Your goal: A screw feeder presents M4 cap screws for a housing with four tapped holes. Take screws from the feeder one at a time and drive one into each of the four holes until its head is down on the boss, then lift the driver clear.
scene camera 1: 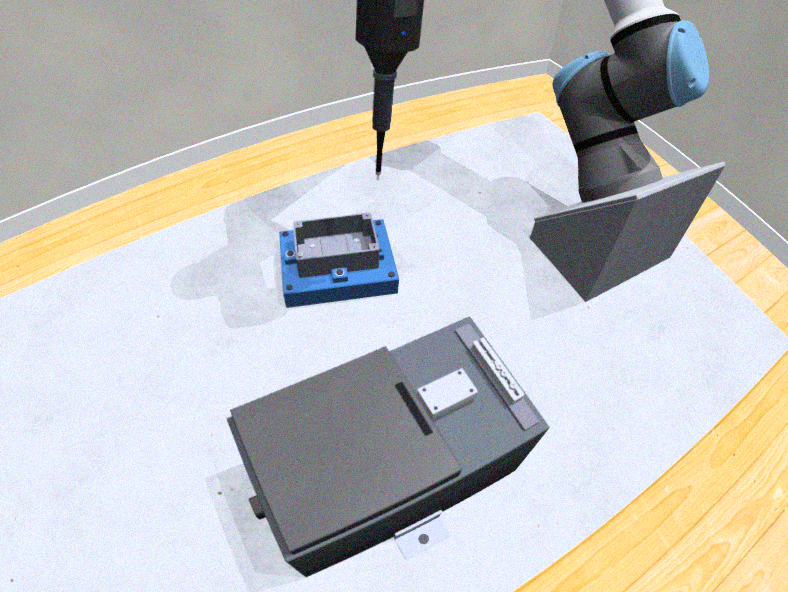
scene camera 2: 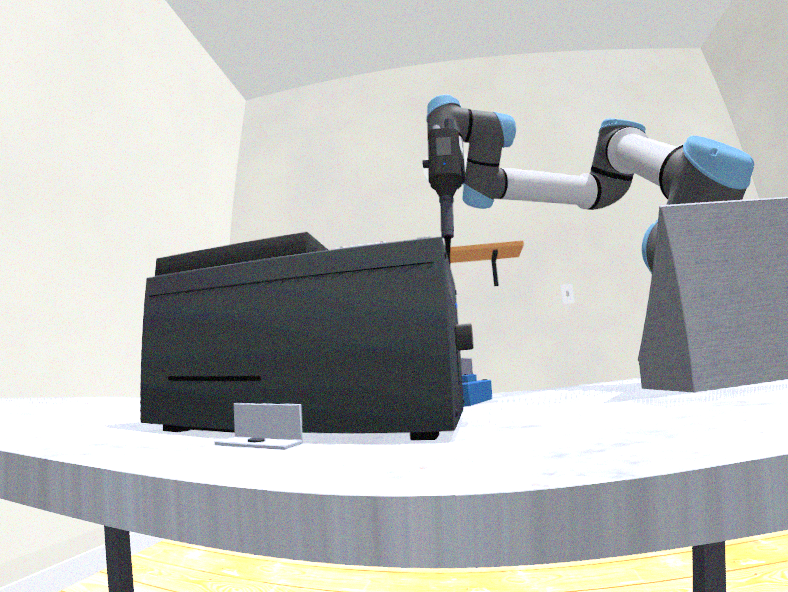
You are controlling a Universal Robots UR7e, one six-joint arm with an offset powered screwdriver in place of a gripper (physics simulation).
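My screwdriver [scene camera 1: 379, 166] [scene camera 2: 447, 245] hangs upright in the air, above and behind the housing's right rear corner in scene camera 1. A small light screw [scene camera 1: 377, 177] shows at its bit tip; the tip is hidden behind the feeder in scene camera 2. The grey open housing [scene camera 1: 337, 262] [scene camera 2: 466, 365] sits on a blue fixture [scene camera 1: 343, 295] [scene camera 2: 477, 391]. Its front-left boss [scene camera 1: 300, 254] bears a light round spot that looks like a screw head; the other bosses show small dark spots. The dark screw feeder [scene camera 1: 343, 446] [scene camera 2: 293, 344] stands in front, with a pale slotted rail [scene camera 1: 498, 369] on top.
A grey angled panel [scene camera 1: 627, 238] [scene camera 2: 726, 293] stands at the right, before the arm's base. A small metal bracket [scene camera 1: 423, 538] [scene camera 2: 267, 420] lies beside the feeder. A white block [scene camera 1: 447, 389] with corner holes sits on the feeder top.
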